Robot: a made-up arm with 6 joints.
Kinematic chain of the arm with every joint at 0, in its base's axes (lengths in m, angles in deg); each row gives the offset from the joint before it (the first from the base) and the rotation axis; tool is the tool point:
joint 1: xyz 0 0 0.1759 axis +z
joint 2: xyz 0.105 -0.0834 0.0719 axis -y
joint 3: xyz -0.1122 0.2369 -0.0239 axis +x
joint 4: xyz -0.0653 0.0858 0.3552 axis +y
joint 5: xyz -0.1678 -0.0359 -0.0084 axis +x
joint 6: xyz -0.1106 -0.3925 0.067 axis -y
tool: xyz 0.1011 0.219 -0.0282
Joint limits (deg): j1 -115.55..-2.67 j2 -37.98..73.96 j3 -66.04..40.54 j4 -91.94..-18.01 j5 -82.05..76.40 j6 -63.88..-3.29
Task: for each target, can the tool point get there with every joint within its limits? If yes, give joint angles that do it. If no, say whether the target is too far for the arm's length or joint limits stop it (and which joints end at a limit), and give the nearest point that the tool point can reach.
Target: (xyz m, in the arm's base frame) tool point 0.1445 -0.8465 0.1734
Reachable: no: joint limits stop it (at a limit: joint 1, joint 2, joint 4, joint 5, joint 6) | nearest point 0.1851 -0.2737 0.3311 | short by 0.595 m
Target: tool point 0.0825 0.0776 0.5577
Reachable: yes | joints -81.10 -28.30 -17.63 -57.40 -8.37 -29.49
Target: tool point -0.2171 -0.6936 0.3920
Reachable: no: joint limits stop it (at a limit: joint 1, joint 2, joint 4, joint 5, joint 6) | nearest point 0.0358 -0.2397 0.3742 | short by 0.520 m
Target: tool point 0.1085 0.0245 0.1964
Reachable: yes | joints -103.88 42.40 -7.57 -64.99 39.64 -50.06
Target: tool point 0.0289 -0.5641 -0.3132
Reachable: no: joint limits stop it (at a limit: joint 1, joint 2, joint 3, joint 4, joint 6) | nearest point -0.1488 -0.1334 -0.1339 | short by 0.499 m
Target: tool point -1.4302 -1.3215 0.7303
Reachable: no: too far | nearest point -0.4234 -0.1169 0.4191 | short by 1.600 m
